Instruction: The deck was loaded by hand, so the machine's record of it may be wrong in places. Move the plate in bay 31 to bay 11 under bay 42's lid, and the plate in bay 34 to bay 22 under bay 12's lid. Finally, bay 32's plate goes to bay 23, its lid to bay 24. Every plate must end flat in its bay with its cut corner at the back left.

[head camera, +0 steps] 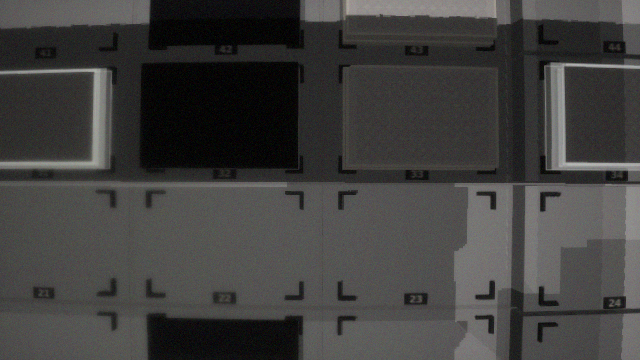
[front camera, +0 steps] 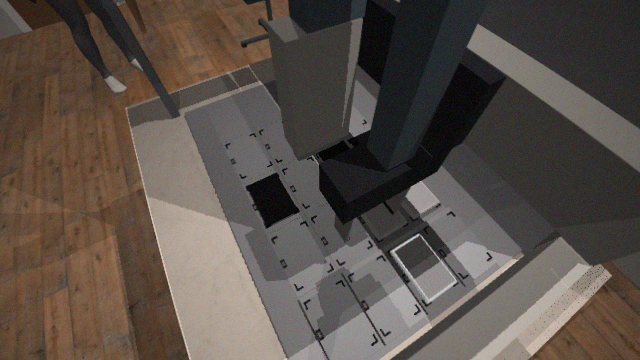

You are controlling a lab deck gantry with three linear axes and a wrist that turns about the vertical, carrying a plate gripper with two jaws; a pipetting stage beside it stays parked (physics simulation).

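Places are measured from the robot's base along level axes (x ahead, y left, z up), in metres.
Pixels of known places: gripper, between the fingertips: [front camera: 365,219]; robot's base, origin of its link: [front camera: 226,145].
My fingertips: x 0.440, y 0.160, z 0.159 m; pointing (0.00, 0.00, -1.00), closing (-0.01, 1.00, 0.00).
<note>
Ahead of a thing's pixels: the offset from my fingertips to its top centre. "spot": to the spot under its first point.
In the head view, bay 31's pale-rimmed plate {dx -0.376, dy +0.097, dz -0.145 m} [head camera: 102,120] is cut off at the left. Bay 34's similar plate {dx +0.116, dy +0.097, dz -0.131 m} [head camera: 555,117] [front camera: 437,280] shows partly at the right of the head view and fully in the front view. A black-topped plate {dx -0.212, dy +0.097, dz -0.143 m} [head camera: 220,115] [front camera: 332,150] lies in bay 32, mostly hidden in the front view. Bay 42's black lid {spot: dx -0.210, dy +0.177, dz -0.151 m} [head camera: 225,22] and bay 12's black lid {dx -0.212, dy -0.117, dz -0.151 m} [head camera: 225,340] [front camera: 273,200] are partly cut off in the head view. The gripper's jaws cannot be made out beneath the dark carriage in the front view, so their opening cannot be told. Cut corners are unclear.
A grey-looking plate {dx -0.048, dy +0.097, dz -0.145 m} [head camera: 420,117] [front camera: 384,220] lies in bay 33. A white plate {dx -0.048, dy +0.204, dz -0.145 m} [head camera: 420,10] [front camera: 422,197] lies in bay 43. The dark carriage [front camera: 380,180] and the beige pipetting stage [front camera: 320,85] stand over the rear deck and hide several bays in the front view.
</note>
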